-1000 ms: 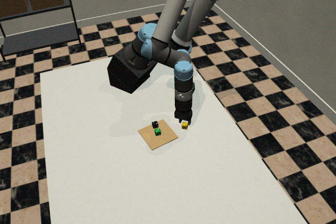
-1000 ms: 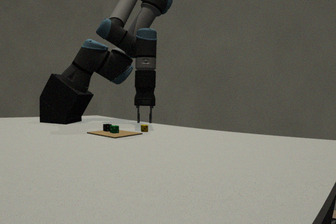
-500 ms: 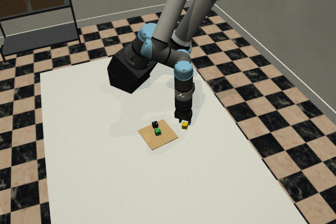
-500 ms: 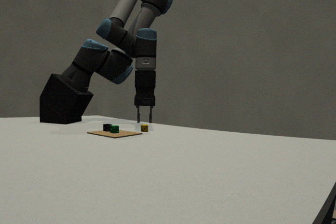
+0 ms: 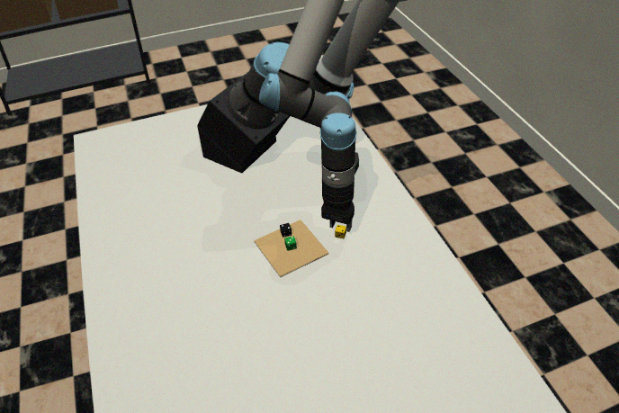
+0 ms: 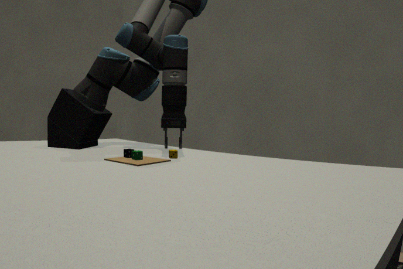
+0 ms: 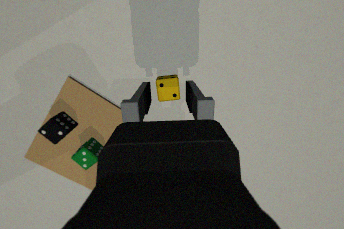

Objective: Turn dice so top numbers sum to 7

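Now: the yellow die 4 cm below my hand. Also, from my hand: black die: 14 cm to the right, 4 cm behind, 3 cm below; then tan mat: 13 cm to the right, 5 cm below, 1 cm ahead; then green die: 13 cm to the right, 3 cm below, 1 cm ahead.
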